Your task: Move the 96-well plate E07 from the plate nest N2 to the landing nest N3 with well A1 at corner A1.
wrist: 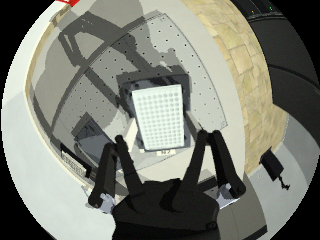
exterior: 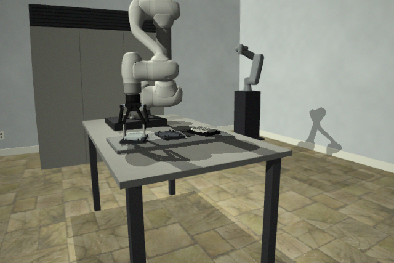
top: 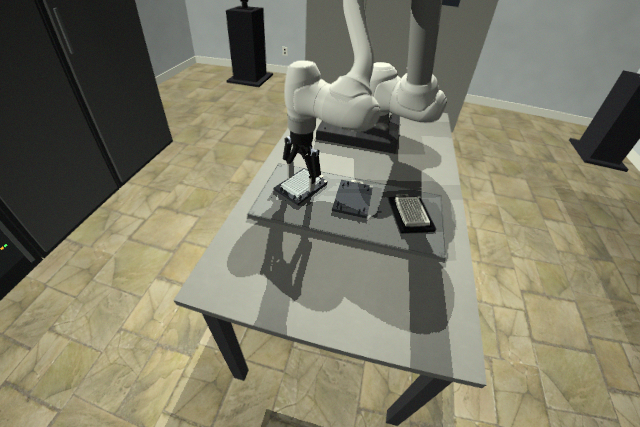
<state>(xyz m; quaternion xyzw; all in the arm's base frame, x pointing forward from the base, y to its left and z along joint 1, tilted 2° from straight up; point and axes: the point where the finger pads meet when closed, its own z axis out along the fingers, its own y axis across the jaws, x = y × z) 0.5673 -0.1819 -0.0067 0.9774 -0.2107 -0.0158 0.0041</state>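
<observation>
Right now the plate nest N2 is 30 mm below my hand. The rest, counted from my hand: landing nest N3 (200 mm to the left, 30 mm below).
</observation>
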